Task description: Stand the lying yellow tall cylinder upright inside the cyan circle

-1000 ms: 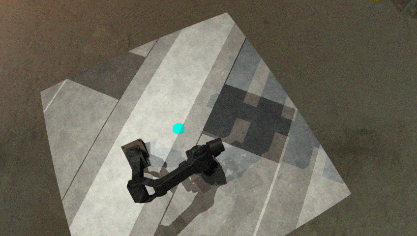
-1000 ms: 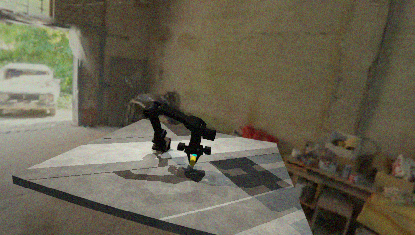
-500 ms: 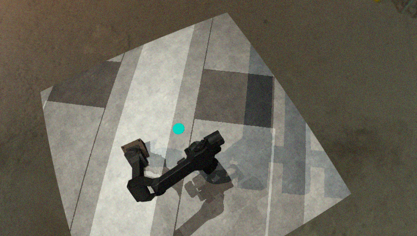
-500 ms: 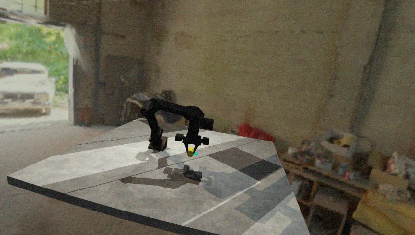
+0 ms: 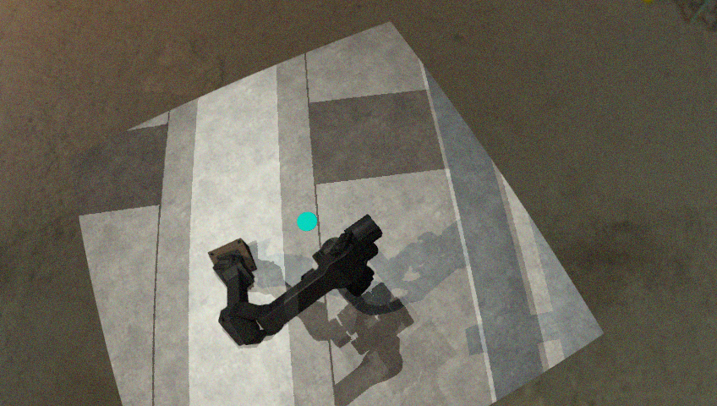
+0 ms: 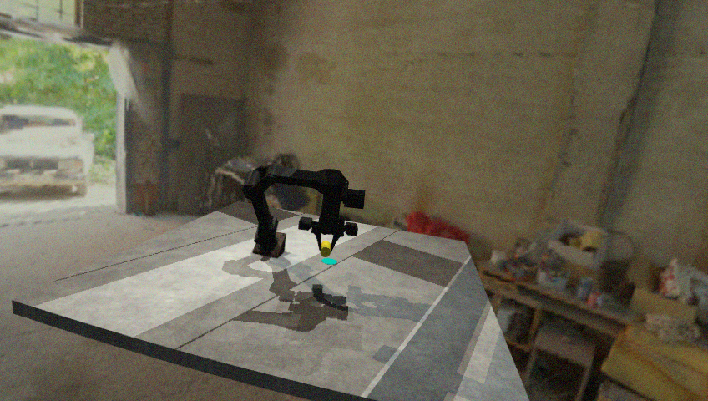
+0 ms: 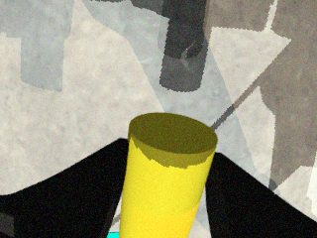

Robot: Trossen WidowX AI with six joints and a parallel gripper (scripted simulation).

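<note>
Now: the yellow cylinder 2 cm to the left of my gripper tip and 1 cm behind it. Also, from my gripper tip: cyan circle (22 cm to the left, 12 cm below, 4 cm behind).
</note>
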